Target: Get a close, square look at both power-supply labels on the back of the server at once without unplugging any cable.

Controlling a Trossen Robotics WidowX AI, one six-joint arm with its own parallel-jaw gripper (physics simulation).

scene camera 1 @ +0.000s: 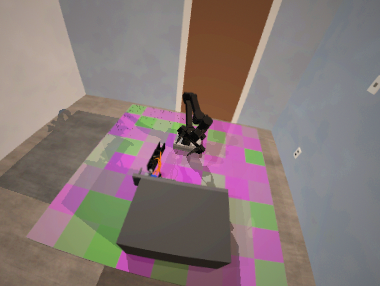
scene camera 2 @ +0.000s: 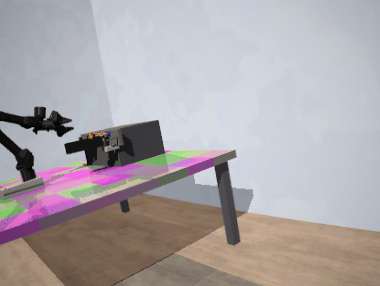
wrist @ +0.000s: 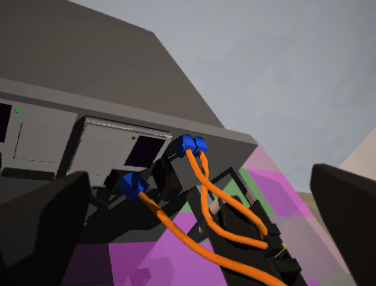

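Seen in the pictures: gripper, fingertip midpoint: [scene camera 1: 181,149] [scene camera 2: 73,124] [wrist: 201,179]; arm's base, origin of the base link: [scene camera 1: 186,142] [scene camera 2: 29,179].
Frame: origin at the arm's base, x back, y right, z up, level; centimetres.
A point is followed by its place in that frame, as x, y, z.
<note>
The dark grey server [scene camera 1: 180,220] @[-63.9, -9.1, 15.9] [scene camera 2: 142,142] @[-63.7, 13.6, 5.1] [wrist: 100,45] @[-61.3, 0.4, 15.8] stands on the table, its back towards the arm. In the wrist view, two pale power-supply units show at an angle at the left. The left unit's pale label [wrist: 39,142] @[-45.1, -5.3, 11.6] and the second unit's pale label [wrist: 103,147] @[-44.4, 0.0, 12.9] both show tilted; no writing can be read. Orange cables [scene camera 1: 159,162] @[-33.7, 10.0, 11.9] [scene camera 2: 98,134] @[-40.3, 8.2, 14.9] [wrist: 175,237] @[-38.2, 7.9, 8.7] run from blue plugs [wrist: 132,186] @[-43.2, 3.9, 9.8] [wrist: 187,144] @[-44.6, 7.9, 15.1] seated at the server's back. My gripper [scene camera 2: 70,126] @[-30.5, -1.5, 23.2] [wrist: 201,179] @[-30.5, -1.5, 23.2] is open and empty, raised in front of the server's back.
A black cable-management arm [scene camera 1: 156,159] @[-34.0, 11.6, 14.3] [scene camera 2: 75,145] @[-23.9, 14.8, 12.4] [wrist: 235,225] @[-36.5, 11.5, 12.9] sticks out from the server's back, beside the gripper. The table [scene camera 1: 265,215] @[-43.1, -59.0, -4.7] [scene camera 2: 227,156] @[-79.6, 63.5, -6.7] has magenta and green squares. The robot's pale base [scene camera 2: 22,188] @[5.8, 9.2, -2.1] stands on it. Walls and a brown door [scene camera 1: 225,50] surround it.
</note>
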